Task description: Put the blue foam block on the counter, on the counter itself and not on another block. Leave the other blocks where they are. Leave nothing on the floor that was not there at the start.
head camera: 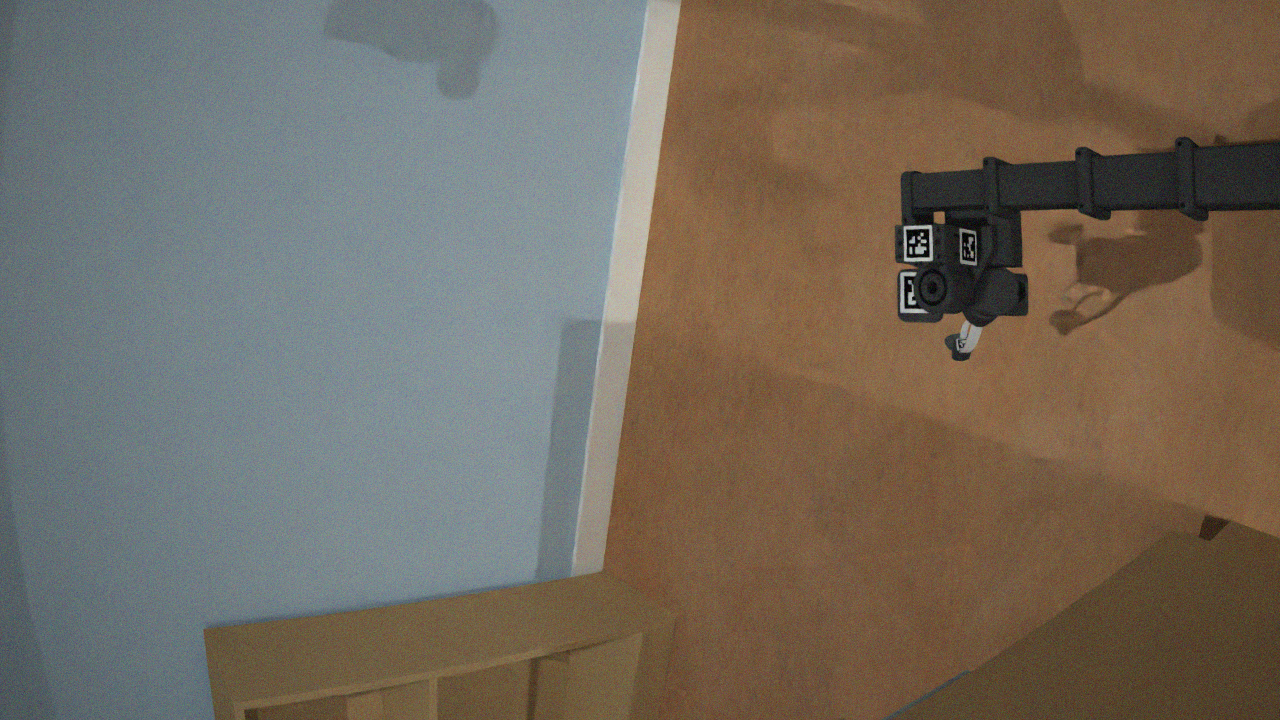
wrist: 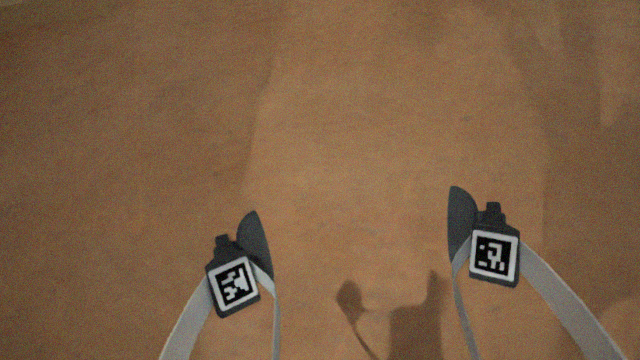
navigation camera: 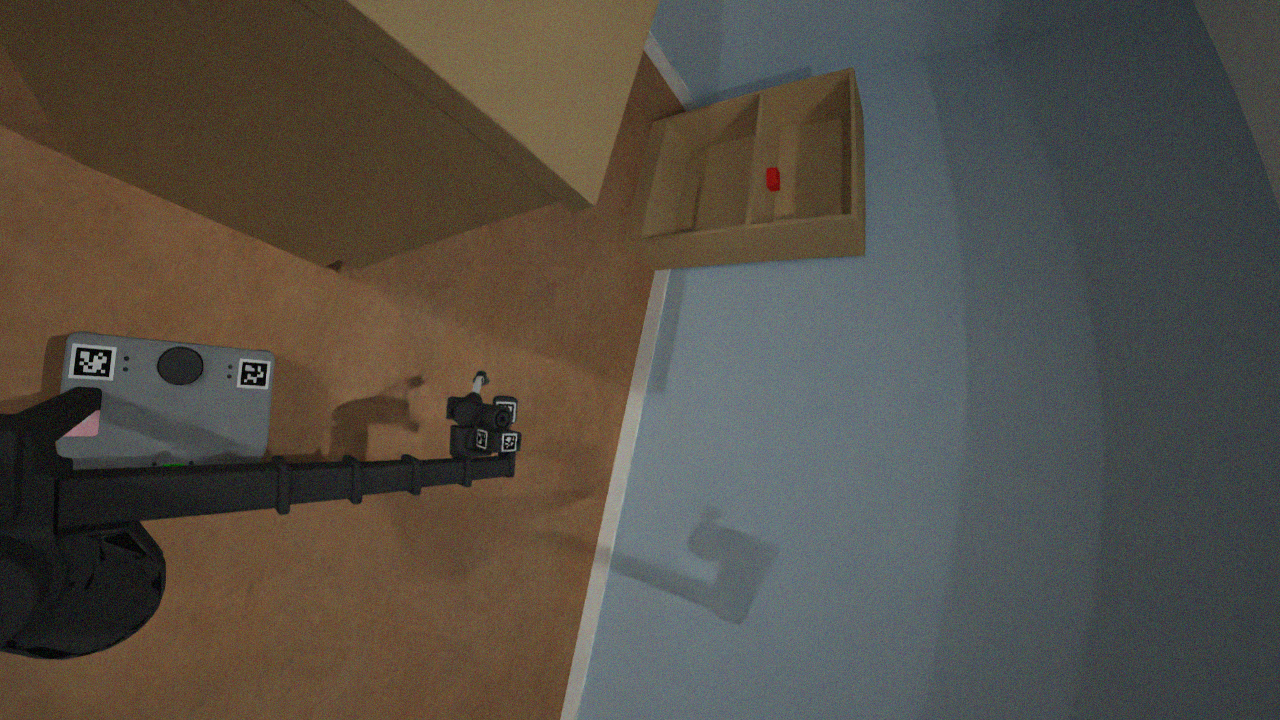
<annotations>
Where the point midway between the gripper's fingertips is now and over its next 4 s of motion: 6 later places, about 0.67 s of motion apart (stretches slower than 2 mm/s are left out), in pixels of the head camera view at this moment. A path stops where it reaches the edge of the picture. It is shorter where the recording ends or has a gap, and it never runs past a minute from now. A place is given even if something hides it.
My gripper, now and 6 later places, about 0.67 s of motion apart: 958, 299; 883, 296; 842, 294; 800, 292; 751, 289; 695, 287; 632, 284
</annotations>
